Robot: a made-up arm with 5 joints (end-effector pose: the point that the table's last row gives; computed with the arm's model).
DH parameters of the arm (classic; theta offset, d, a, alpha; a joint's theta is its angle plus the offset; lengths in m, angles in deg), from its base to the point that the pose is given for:
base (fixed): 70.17 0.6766 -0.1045 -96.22
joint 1: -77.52 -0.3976 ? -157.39
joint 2: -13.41 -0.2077 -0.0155 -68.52
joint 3: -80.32 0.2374 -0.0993 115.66
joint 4: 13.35 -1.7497 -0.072 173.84
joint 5: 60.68 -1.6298 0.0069 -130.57
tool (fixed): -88.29 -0.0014 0 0
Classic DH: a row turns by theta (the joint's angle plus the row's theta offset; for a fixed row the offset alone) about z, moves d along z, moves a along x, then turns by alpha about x.
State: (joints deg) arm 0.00 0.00 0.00 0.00 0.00
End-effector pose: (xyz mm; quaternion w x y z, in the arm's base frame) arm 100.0 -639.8 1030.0 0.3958 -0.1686 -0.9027 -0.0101
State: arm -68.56 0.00 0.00 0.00 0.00
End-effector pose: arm 164.0 -664.5 400.8 0.2450 0.1262 -0.8260 -0.4917
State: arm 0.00 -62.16 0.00 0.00 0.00
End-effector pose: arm 79.3 -221.6 1285.7 0.2339 -0.3565 -0.7847 0.4499
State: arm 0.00 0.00 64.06 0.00 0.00
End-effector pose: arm 201.1 -693.6 837.9 0.0161 -0.1507 0.9724 0.1773
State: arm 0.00 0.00 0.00 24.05 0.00
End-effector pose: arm 29.3 -611.9 1030.0 0.3850 -0.3530 -0.8477 -0.0924
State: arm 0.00 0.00 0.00 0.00 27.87
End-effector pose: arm 96.7 -639.1 1029.8 0.4085 0.0500 -0.9065 0.0941
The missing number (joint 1, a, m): 0.0981
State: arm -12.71 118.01 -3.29 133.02 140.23
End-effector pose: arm 50.1 -371.5 585.3 0.3142 0.4399 -0.3245 -0.7762
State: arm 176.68 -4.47 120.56 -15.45 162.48
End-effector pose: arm 657.9 44.4 624.3 0.2675 0.7676 0.5789 -0.0640
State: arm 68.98 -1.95 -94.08 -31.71 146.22
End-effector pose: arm 506.6 -21.7 1134.4 0.9001 0.2997 -0.2087 -0.2377
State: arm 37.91 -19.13 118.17 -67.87 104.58
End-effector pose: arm 350.2 -262.8 1201.7 0.3788 -0.5420 -0.3039 -0.6859
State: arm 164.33 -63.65 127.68 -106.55 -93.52
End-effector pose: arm 318.2 -12.0 268.2 0.8578 0.2330 -0.0457 0.4558
